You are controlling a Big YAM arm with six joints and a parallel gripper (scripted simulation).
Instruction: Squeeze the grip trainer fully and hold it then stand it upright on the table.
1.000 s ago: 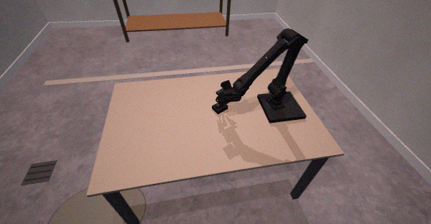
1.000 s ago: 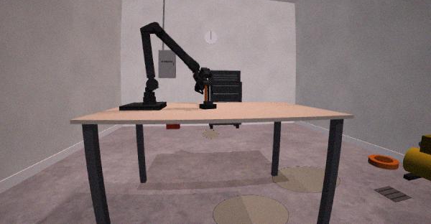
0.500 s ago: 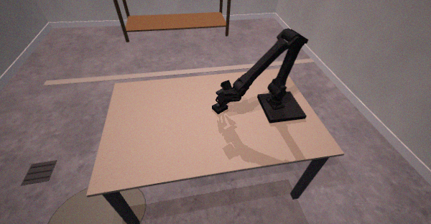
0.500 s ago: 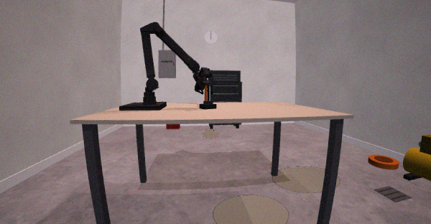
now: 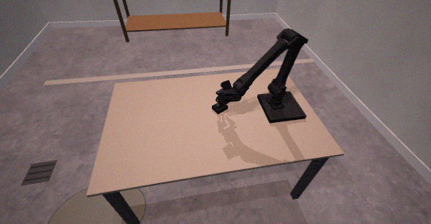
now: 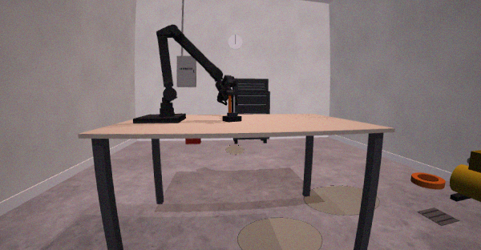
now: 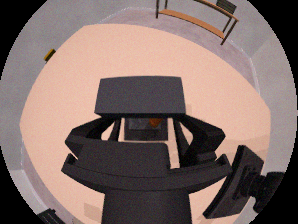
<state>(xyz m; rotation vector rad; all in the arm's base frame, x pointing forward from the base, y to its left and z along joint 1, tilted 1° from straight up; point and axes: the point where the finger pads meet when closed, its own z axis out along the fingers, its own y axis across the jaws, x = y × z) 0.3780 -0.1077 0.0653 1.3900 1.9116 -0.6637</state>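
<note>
Now: hand 1 cm short of the grip trainer and 1 cm above it.
</note>
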